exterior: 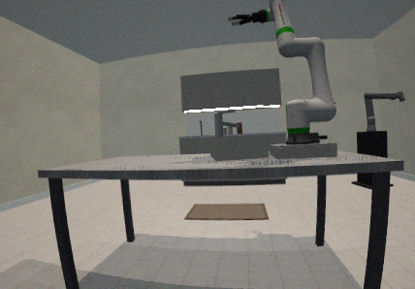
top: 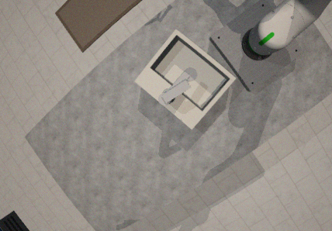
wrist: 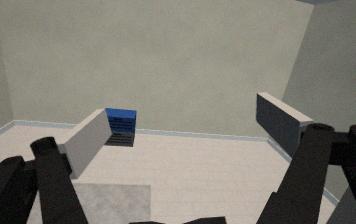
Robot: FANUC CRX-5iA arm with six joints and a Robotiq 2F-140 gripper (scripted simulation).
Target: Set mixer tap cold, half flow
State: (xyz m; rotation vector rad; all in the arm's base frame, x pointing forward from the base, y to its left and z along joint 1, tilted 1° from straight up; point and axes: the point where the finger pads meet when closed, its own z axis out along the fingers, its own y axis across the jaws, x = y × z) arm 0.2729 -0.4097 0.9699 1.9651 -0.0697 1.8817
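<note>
Now: hand 120 mm short of the grey tap lever, 300 mm to the right of it and 760 mm above it. The rest, counted from my hand: sink basin (50 mm ahead, 290 mm to the left, 990 mm below); then mixer tap (140 mm ahead, 290 mm to the left, 800 mm below).
</note>
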